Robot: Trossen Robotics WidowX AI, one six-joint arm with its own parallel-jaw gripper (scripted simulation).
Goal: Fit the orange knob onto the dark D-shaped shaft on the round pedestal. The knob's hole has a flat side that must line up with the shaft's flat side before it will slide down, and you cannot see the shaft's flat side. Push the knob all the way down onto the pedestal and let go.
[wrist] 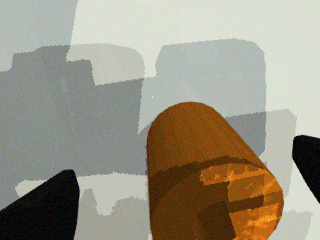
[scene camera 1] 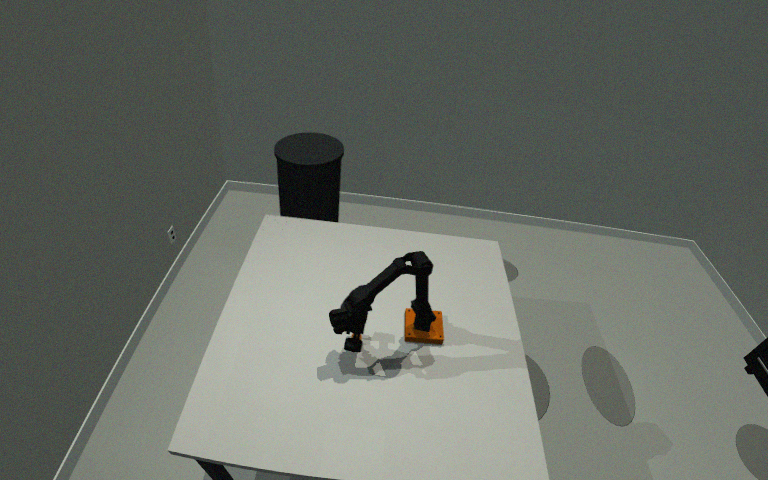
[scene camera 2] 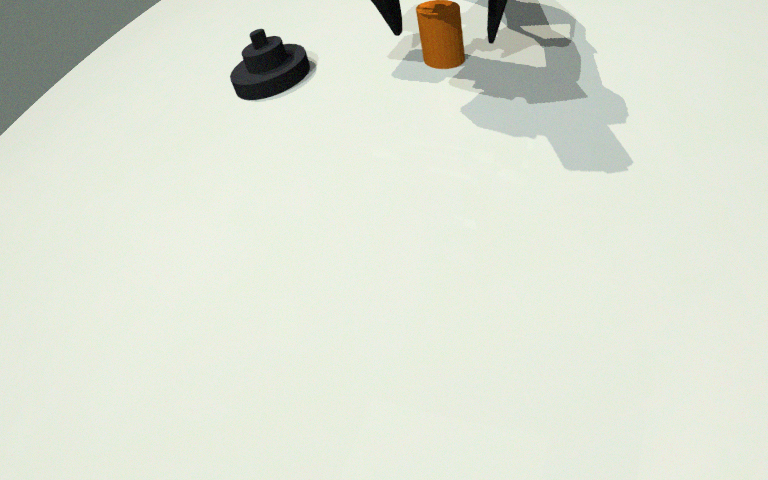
My gripper is open and holds nothing. Further things: an orange knob and a dark round pedestal.
